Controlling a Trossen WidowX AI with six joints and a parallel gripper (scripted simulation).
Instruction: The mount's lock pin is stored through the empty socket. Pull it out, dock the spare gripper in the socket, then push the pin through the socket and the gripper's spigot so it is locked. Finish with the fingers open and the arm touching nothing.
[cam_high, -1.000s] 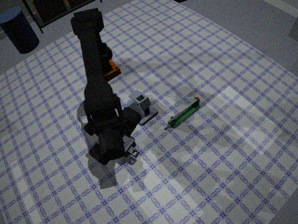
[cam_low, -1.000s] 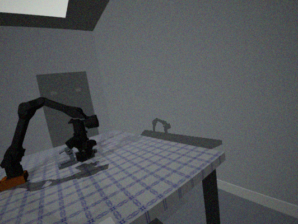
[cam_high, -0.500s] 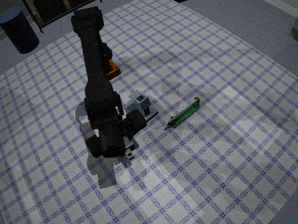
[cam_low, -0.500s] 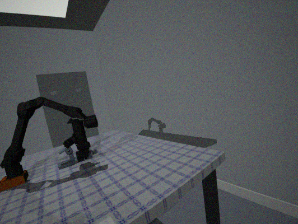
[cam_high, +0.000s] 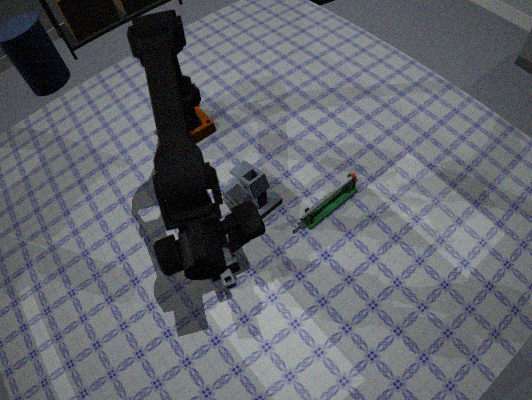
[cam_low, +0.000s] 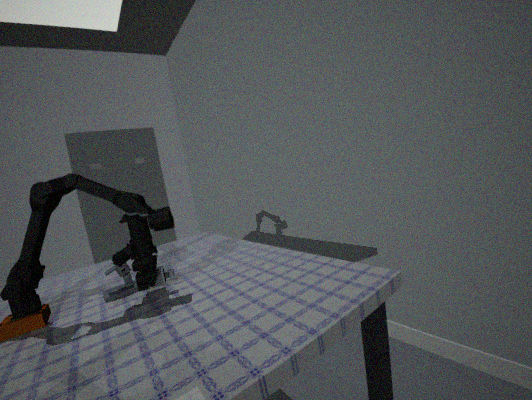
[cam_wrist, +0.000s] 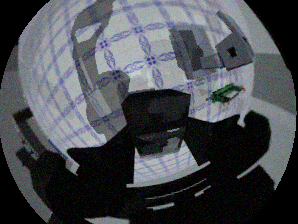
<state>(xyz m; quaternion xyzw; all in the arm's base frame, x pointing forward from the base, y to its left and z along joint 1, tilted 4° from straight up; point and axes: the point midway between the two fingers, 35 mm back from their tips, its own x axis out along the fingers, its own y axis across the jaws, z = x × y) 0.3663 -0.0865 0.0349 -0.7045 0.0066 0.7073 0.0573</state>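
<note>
Now: the dark spare gripper 20 mm above my gripper tip and 10 mm ahead of it. The rest, counted from my gripper tip: green cradle (260 mm to the left, 20 mm below); socket (130 mm to the left, 100 mm behind, 10 mm above).
</note>
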